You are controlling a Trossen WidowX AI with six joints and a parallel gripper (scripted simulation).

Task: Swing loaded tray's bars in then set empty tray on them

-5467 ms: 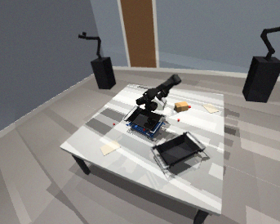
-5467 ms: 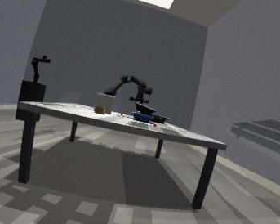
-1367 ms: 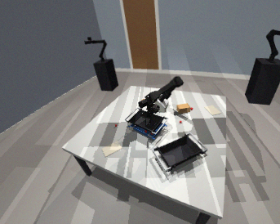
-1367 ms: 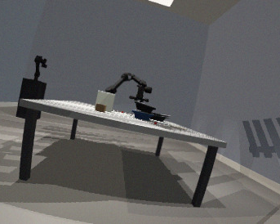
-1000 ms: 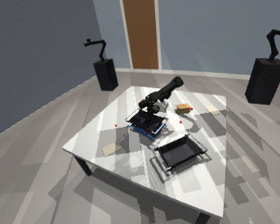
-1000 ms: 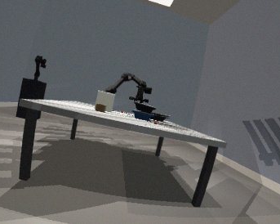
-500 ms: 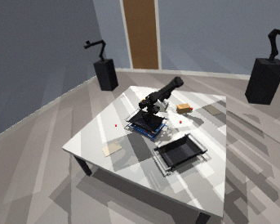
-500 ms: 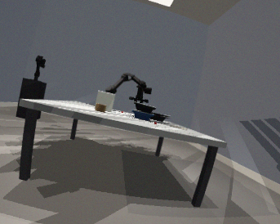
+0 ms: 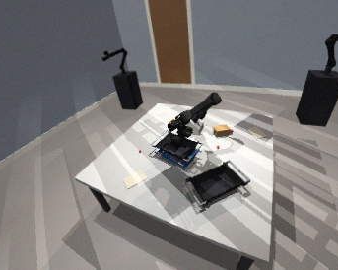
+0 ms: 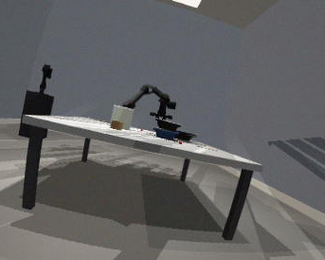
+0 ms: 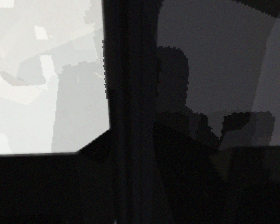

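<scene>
Right now my gripper tip is 7 cm short of the dark tray, 3 cm below it and 2 cm to the left of it. From my gripper tip the other things lie so: brown box 30 cm behind, 25 cm to the left, 5 cm below.
</scene>
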